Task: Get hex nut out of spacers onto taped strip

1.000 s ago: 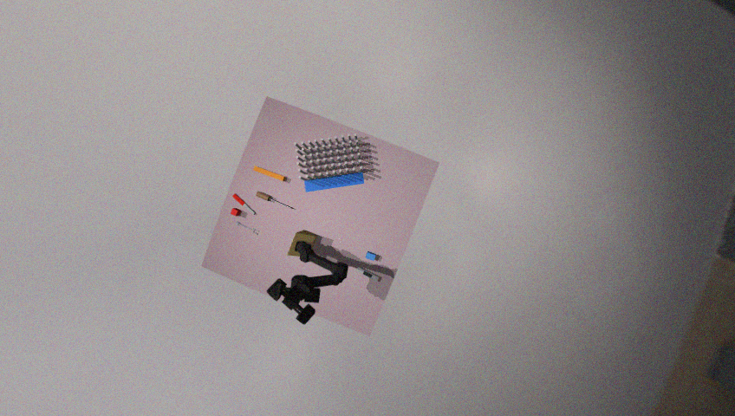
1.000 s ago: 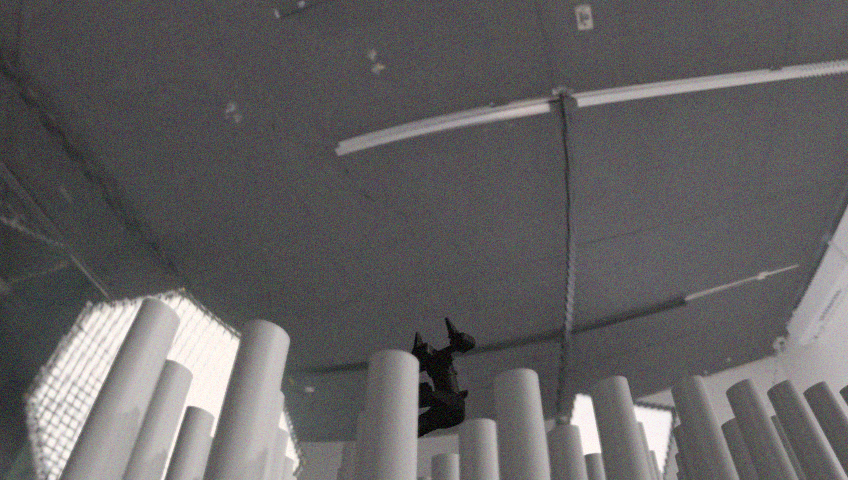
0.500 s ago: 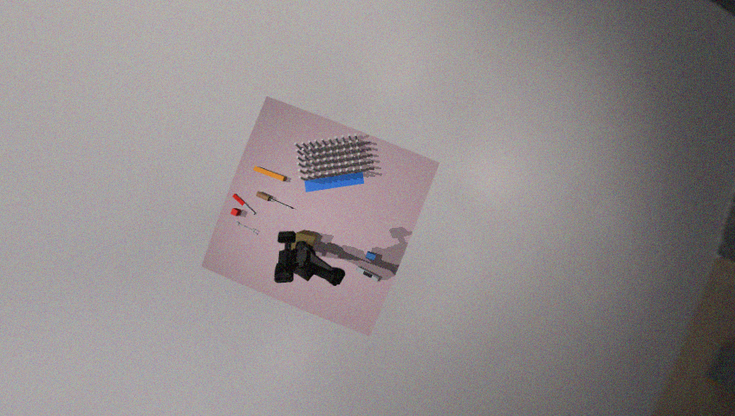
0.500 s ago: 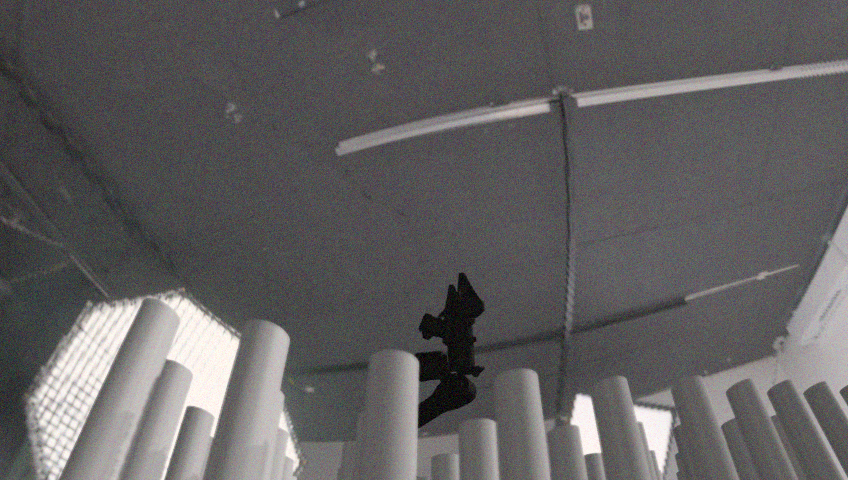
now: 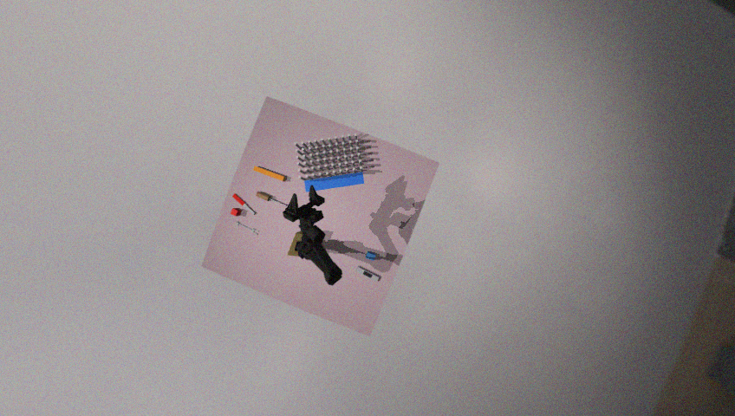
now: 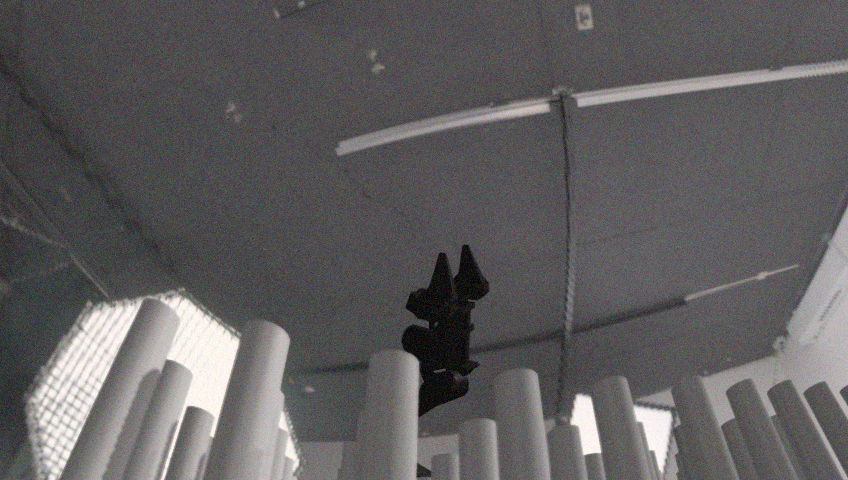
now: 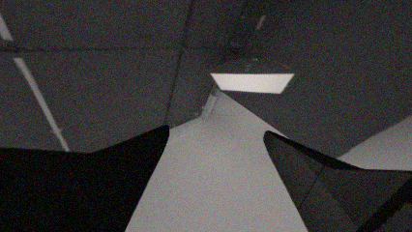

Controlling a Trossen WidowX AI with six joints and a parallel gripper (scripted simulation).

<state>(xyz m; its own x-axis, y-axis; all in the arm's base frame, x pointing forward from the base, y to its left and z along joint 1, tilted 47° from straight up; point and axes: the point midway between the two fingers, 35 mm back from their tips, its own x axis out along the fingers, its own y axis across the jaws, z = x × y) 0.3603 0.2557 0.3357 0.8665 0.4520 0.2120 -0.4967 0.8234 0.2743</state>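
Now: the thin grey rod 57 cm below my gripper tip, 33 cm to the left of it and 14 cm behind it. The rest, counted from my gripper tip: blue taped strip (59 cm below, 11 cm ahead, 1 cm to the left); then orange bar (57 cm below, 45 cm to the left, 3 cm ahead); then hex nut (58 cm below, 29 cm ahead).
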